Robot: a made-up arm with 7 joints. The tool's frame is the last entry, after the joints. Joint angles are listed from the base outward.
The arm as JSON. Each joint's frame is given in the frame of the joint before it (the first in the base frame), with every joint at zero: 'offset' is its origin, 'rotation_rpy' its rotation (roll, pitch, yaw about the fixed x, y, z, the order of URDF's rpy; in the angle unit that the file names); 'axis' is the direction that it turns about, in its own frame. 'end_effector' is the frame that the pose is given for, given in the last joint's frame.
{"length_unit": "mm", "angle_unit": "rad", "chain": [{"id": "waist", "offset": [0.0, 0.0, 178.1], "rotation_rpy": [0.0, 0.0, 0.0], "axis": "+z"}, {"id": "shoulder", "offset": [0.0, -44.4, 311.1], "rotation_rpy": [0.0, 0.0, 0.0], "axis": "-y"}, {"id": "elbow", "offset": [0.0, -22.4, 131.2], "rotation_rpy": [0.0, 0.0, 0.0], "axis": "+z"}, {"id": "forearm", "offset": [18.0, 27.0, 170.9], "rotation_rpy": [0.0, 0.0, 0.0], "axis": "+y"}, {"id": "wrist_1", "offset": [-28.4, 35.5, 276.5], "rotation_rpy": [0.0, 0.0, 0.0], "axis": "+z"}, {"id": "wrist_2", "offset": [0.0, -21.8, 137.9], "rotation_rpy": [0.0, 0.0, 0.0], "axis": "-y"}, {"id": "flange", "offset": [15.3, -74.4, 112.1], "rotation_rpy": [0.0, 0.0, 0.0], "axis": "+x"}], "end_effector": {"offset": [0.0, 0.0, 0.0], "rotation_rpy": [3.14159, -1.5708, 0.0]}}
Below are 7 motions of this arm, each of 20 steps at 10 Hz.
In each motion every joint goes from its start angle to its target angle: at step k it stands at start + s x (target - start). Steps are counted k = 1, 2, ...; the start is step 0. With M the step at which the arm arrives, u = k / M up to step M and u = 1 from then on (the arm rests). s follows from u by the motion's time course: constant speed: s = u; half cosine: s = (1 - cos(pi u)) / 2; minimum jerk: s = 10 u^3 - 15 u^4 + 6 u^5.
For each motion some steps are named. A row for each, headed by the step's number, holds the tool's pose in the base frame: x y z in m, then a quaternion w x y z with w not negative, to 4 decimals.
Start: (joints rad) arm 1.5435 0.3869 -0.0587 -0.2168 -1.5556 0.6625 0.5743
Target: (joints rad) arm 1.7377 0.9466 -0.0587 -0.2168 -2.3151 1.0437 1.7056
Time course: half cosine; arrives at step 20
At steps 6, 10, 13, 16, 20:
6: -0.0778 -0.5436 1.0731 0.3849 -0.2316 0.4866 -0.7492
10: -0.0670 -0.6154 0.9900 0.4269 -0.1000 0.5938 -0.6747
13: -0.0491 -0.6594 0.9248 0.4412 0.0005 0.6509 -0.6178
16: -0.0297 -0.6874 0.8736 0.4440 0.0744 0.6816 -0.5768
20: -0.0173 -0.7002 0.8459 0.4432 0.1117 0.6937 -0.5567

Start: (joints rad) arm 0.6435 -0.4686 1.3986 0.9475 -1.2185 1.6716 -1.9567
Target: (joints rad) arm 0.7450 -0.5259 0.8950 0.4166 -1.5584 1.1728 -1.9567
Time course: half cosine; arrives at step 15
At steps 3, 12, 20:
3: 0.0648 0.3137 1.1380 0.3983 -0.2988 0.3935 0.7728
12: 0.1681 0.3109 1.1942 0.6790 -0.1324 0.5045 0.5167
20: 0.1764 0.3066 1.2004 0.7050 -0.1059 0.5101 0.4812

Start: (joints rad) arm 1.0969 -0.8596 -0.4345 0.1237 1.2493 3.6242 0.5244
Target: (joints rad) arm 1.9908 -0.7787 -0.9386 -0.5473 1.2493 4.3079 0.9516
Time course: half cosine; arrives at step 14
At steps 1, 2, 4, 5, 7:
1: 0.2976 0.4652 0.7709 0.5688 0.3551 0.5178 -0.5312
2: 0.2794 0.4748 0.7783 0.5778 0.3728 0.5180 -0.5088
4: 0.2067 0.5043 0.8055 0.6030 0.4356 0.5210 -0.4186
5: 0.1535 0.5181 0.8234 0.6121 0.4750 0.5248 -0.3525
7: 0.0243 0.5278 0.8610 0.6059 0.5525 0.5389 -0.1931

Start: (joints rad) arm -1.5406 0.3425 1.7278 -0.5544 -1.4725 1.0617 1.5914
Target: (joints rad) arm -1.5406 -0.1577 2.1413 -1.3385 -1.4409 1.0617 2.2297
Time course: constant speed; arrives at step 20
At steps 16, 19, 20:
16: -0.5523 -0.1381 0.8430 0.5547 0.5420 0.1899 -0.6021
19: -0.5463 -0.1884 0.7700 0.5681 0.6130 0.1849 -0.5170
20: -0.5426 -0.2019 0.7445 0.5691 0.6363 0.1813 -0.4882

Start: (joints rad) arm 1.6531 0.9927 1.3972 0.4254 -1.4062 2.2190 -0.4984
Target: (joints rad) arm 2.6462 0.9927 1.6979 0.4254 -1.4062 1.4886 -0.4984
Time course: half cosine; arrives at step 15
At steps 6, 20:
6: 0.2870 -0.6145 0.7516 0.5089 0.3955 0.5063 -0.5729
20: 0.6466 -0.3303 0.7678 0.7717 0.2534 0.4220 -0.4026

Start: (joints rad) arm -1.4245 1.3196 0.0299 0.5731 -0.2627 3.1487 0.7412
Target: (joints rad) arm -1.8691 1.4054 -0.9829 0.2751 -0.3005 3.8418 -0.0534
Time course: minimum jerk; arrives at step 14
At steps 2, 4, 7, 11, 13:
2: -0.1658 0.5255 0.7561 0.2429 -0.3847 0.8319 0.3176
4: -0.1545 0.5356 0.7425 0.2970 -0.4110 0.8337 0.2186
7: -0.1087 0.5717 0.6945 0.3676 -0.4336 0.8166 -0.1005
11: -0.0168 0.6179 0.6212 0.2785 -0.3522 0.7668 -0.4586
13: 0.0017 0.6237 0.6089 0.2509 -0.3300 0.7580 -0.5036

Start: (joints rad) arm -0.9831 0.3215 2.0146 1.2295 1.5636 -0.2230 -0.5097
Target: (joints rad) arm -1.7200 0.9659 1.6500 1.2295 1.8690 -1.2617 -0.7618
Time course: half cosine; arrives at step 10
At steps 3, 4, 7, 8, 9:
3: 0.1436 0.5713 0.7245 0.5116 -0.4954 -0.6702 0.2092
4: 0.1975 0.5640 0.6882 0.4905 -0.5120 -0.6662 0.2312
7: 0.3601 0.4813 0.5803 0.4556 -0.5477 -0.6241 0.3207
8: 0.3939 0.4489 0.5564 0.4552 -0.5516 -0.6076 0.3455
9: 0.4137 0.4260 0.5418 0.4568 -0.5528 -0.5958 0.3616

